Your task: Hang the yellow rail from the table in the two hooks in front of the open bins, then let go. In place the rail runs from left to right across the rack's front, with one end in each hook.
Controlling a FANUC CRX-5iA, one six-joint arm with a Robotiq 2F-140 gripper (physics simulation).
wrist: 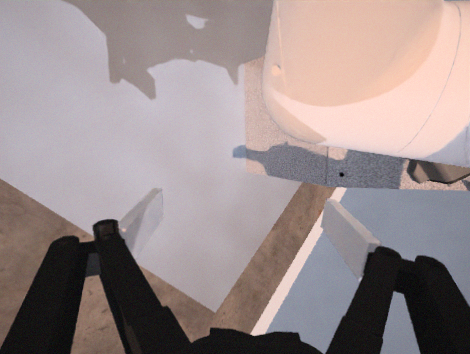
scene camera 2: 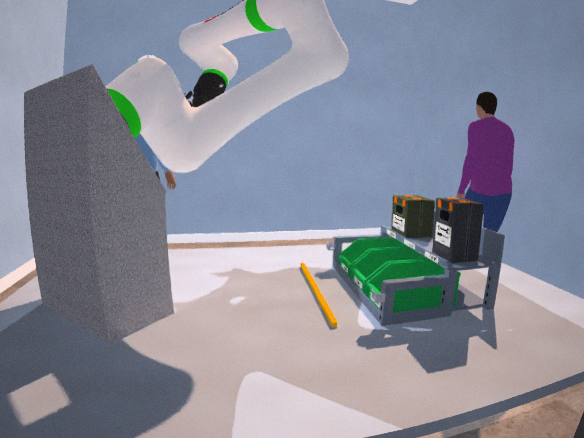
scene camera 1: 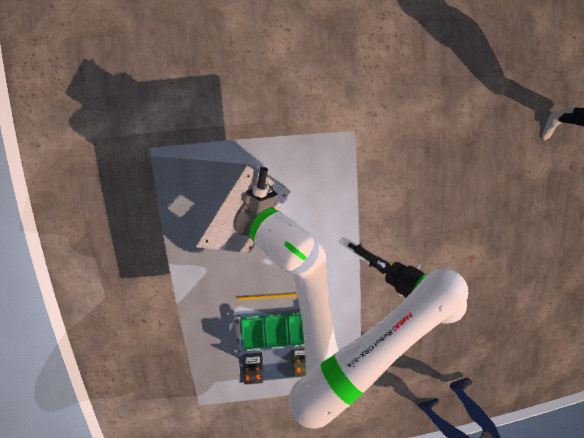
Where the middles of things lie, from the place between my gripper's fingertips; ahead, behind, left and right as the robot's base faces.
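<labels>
I see the olive box (scene camera 2: 412,216) 62 cm ahead of my hand, 1 cm to the right of it and 17 cm below it. Going by their middles, the olive box is the nearest to my hand of the things named here. The dark grey box (scene camera 2: 458,222) is 68 cm ahead of my hand, 23 cm to the right of it and 16 cm below it.
</labels>
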